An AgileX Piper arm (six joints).
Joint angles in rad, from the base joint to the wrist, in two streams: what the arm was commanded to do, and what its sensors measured. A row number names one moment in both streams.
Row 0, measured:
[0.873 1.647 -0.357 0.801 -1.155 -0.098]
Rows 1 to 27, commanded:
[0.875 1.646 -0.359 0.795 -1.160 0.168]
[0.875 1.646 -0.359 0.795 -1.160 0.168]
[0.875 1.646 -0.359 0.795 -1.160 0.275]
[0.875 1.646 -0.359 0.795 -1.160 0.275]
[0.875 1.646 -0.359 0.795 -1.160 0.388]
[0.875 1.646 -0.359 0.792 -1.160 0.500]
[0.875 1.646 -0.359 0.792 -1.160 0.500]
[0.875 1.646 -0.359 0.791 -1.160 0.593]
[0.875 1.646 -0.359 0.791 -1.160 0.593]
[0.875 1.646 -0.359 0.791 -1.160 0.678]
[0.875 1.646 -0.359 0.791 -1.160 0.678]
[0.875 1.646 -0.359 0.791 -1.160 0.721]
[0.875 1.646 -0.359 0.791 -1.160 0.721]
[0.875 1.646 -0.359 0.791 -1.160 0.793]
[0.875 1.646 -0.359 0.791 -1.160 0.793]
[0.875 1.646 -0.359 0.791 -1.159 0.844]
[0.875 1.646 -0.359 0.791 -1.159 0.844]
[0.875 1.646 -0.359 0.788 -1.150 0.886]
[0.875 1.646 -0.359 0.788 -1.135 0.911]
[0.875 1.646 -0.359 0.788 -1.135 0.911]
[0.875 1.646 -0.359 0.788 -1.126 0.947]
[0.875 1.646 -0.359 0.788 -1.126 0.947]
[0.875 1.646 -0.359 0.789 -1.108 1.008]
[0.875 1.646 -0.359 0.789 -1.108 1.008]
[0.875 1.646 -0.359 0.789 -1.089 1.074]
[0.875 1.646 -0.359 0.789 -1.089 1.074]
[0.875 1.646 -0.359 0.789 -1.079 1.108]
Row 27, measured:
[0.873 1.647 -0.357 0.800 -1.101 1.051]
